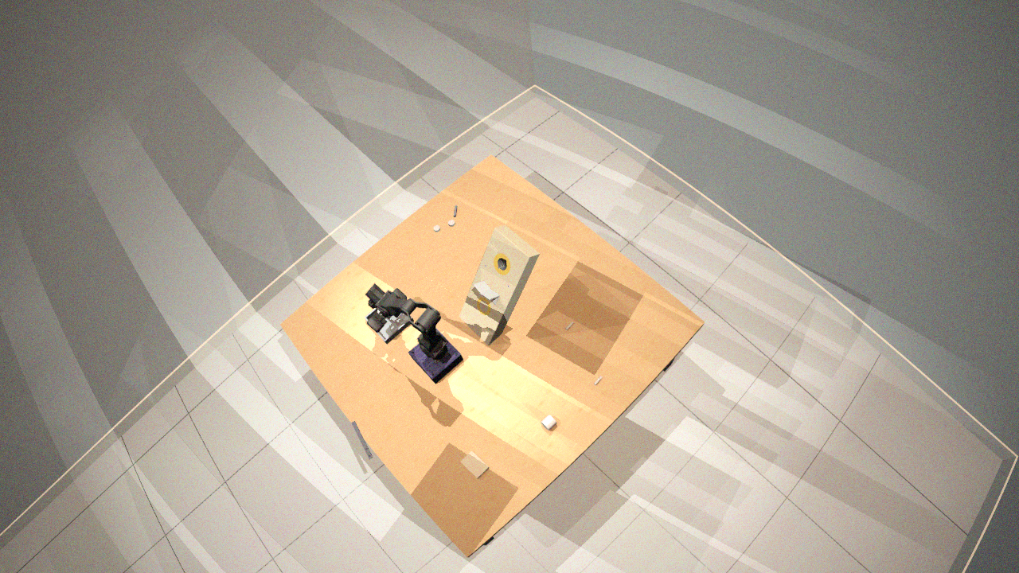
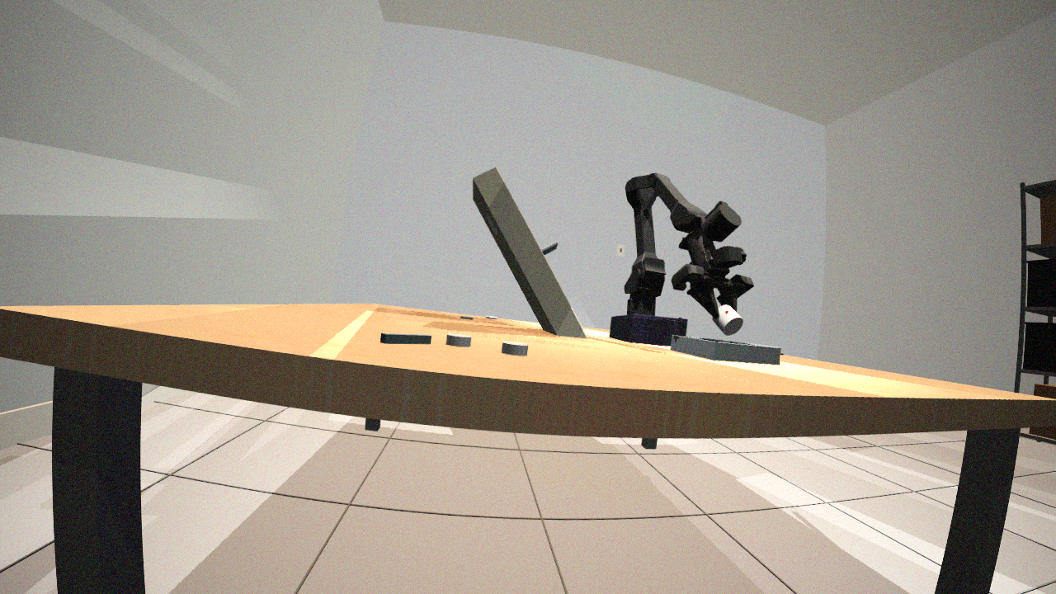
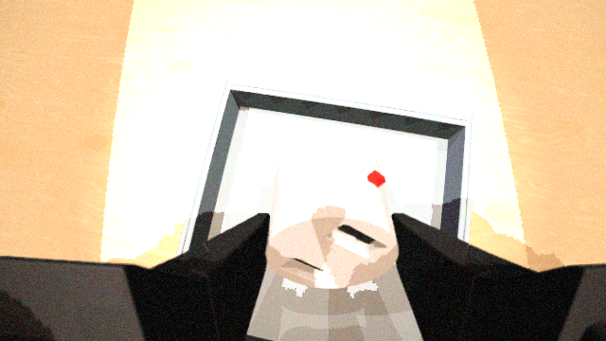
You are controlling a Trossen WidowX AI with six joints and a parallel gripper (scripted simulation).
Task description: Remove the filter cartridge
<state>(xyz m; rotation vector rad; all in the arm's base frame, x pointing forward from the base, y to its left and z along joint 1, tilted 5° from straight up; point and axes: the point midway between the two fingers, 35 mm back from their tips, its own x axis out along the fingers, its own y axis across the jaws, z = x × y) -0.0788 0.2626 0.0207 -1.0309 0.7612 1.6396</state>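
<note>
My gripper tip is now right at the white round cartridge. From my gripper tip the other things lie so: grey tray (70 mm below); white card (700 mm to the right, 70 mm below, 60 mm behind); short bar (520 mm ahead, 280 mm to the left, 70 mm below).
</note>
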